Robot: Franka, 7 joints.
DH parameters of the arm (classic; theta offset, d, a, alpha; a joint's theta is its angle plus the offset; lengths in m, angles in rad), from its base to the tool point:
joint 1: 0 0.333 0 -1.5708
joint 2: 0 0 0 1.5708
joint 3: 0 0.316 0.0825 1.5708
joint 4: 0 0 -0.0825 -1.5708
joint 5: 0 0.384 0 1.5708
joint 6: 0 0 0.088 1.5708
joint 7: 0 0.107 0 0
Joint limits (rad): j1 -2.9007..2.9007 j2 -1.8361..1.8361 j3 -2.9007..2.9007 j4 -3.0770..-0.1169 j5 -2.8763..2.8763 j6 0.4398..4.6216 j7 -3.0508..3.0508
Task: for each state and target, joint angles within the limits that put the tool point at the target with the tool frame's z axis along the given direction. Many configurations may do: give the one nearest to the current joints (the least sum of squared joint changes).
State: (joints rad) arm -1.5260 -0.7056 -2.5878 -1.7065 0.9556 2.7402 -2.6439
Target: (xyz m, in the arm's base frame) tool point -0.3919 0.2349 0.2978 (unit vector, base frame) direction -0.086 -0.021 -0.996
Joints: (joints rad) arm -1.3457 0.0872 -2.3235 -2.5434 0.2210 2.5364 -2.6439
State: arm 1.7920 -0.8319 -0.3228 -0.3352 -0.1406 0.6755 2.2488
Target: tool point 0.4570 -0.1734 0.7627 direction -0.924 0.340 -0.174
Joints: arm 2.5123 -1.4041 -0.4923 -0.7870 0.3759 0.6778 2.2488
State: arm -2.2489 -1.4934 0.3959 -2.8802 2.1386 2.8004 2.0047
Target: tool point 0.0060 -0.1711 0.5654 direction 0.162 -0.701 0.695
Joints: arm -2.0066 -1.7826 0.3722 -3.0628 2.8196 2.4217 2.0047
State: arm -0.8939 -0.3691 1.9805 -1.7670 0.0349 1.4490 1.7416
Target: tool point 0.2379 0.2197 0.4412 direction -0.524 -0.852 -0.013
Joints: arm -0.6192 -0.7071 1.3538 -2.2771 -0.3674 0.7967 1.7416
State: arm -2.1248 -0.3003 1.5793 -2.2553 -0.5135 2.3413 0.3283
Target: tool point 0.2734 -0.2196 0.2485 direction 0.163 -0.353 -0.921
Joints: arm -1.5502 -0.2418 0.8444 -2.9680 -0.3384 3.1708 0.3283
